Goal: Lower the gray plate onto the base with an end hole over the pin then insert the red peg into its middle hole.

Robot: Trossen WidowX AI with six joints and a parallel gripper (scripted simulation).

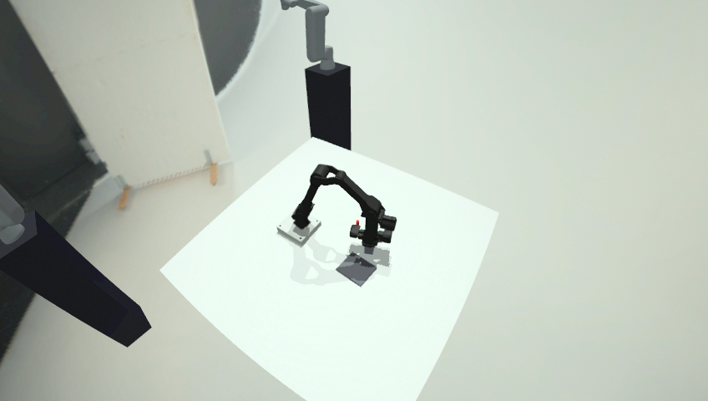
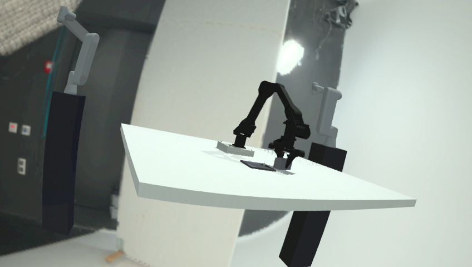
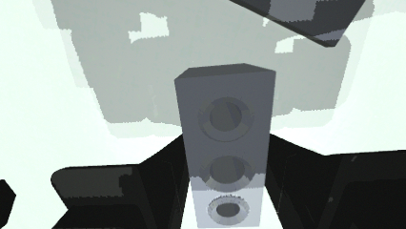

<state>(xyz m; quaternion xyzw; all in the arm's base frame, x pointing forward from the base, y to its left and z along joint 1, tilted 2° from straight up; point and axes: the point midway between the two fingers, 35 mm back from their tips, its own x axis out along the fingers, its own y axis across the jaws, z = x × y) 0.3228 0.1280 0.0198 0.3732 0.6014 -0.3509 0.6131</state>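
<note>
Now: gripper tip 13 cm to the left of the dark square base and 3 cm short of it. From my gripper tip the other things lie so: red peg 10 cm behind, 3 cm to the left, 3 cm above; gray plate 3 cm above.
</note>
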